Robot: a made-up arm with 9 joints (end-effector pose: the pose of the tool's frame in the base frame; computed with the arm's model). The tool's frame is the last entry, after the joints.
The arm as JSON. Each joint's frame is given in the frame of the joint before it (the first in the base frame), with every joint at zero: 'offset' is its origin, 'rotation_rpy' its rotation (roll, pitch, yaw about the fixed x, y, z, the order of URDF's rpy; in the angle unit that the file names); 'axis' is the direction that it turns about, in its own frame. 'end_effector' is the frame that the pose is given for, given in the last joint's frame.
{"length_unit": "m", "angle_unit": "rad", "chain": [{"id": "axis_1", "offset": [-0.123, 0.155, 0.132], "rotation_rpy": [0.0, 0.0, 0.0], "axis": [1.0, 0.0, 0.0]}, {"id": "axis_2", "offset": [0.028, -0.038, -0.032], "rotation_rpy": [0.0, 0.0, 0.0], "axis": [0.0, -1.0, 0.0]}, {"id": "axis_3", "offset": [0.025, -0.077, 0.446], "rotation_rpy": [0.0, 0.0, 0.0], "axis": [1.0, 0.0, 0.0]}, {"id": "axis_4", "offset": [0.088, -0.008, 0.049], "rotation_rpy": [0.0, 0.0, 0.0], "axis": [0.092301, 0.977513, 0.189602]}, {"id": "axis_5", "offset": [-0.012, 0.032, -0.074], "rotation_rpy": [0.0, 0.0, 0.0], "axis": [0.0, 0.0, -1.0]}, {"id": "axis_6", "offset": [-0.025, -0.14, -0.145], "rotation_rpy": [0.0, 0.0, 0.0], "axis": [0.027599, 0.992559, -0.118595]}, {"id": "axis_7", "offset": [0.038, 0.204, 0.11], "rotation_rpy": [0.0, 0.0, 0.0], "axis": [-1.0, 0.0, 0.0]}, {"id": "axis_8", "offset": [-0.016, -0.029, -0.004], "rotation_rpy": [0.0, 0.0, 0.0], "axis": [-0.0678, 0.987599, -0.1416]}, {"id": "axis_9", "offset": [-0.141, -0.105, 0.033], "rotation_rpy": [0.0, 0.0, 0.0], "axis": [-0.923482, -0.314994, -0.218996]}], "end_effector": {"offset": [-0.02, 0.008, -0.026], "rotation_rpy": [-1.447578, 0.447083, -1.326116]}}
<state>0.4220 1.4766 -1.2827 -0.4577 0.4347 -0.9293 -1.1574 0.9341 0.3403</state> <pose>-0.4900 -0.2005 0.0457 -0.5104 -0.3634 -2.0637</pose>
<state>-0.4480 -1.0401 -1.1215 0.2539 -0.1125 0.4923 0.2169 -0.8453 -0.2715</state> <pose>0.3135 0.0450 0.4236 2.7036 -1.5496 0.1422</pose>
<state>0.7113 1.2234 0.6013 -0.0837 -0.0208 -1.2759 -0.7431 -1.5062 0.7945</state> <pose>-0.3484 0.0312 0.3662 -2.7796 1.1217 0.0891</pose>
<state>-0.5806 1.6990 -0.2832 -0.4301 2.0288 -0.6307 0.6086 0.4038 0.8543</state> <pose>-0.4837 0.3684 0.2075 1.4963 1.4202 -1.6536</pose>
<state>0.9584 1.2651 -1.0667 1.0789 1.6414 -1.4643 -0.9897 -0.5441 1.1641</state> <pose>-0.5119 0.1021 -0.1116 0.0525 0.2853 2.7440</pose>
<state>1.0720 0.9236 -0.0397 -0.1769 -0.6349 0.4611 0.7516 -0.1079 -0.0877</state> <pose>-0.4507 -0.2040 0.1541 -0.5039 0.6021 -1.1607</pose>
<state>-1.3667 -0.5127 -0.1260 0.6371 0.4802 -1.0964 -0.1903 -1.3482 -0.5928</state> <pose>-0.0057 0.3597 0.3282 -1.9061 -0.1489 -0.3364</pose>
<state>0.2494 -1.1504 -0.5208 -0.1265 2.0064 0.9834 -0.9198 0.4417 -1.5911</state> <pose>0.2692 0.0665 0.2007 1.9899 0.6736 -0.5745</pose>
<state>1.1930 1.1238 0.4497 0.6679 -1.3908 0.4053 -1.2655 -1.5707 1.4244</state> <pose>-0.5156 0.1998 0.0577 1.0711 0.9838 -0.2358</pose>
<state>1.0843 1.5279 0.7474 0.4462 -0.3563 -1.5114 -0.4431 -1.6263 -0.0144</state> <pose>-0.4795 0.1397 0.1774 -1.9455 1.8587 0.0351</pose>
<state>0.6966 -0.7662 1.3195 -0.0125 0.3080 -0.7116 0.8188 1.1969 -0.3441</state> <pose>0.2812 -0.2319 0.4797 0.0041 -2.8416 -0.9825</pose>
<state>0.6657 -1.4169 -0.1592 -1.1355 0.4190 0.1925 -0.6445 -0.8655 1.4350</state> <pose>0.2247 0.2549 -0.1950 -0.4580 1.3840 -2.1820</pose>
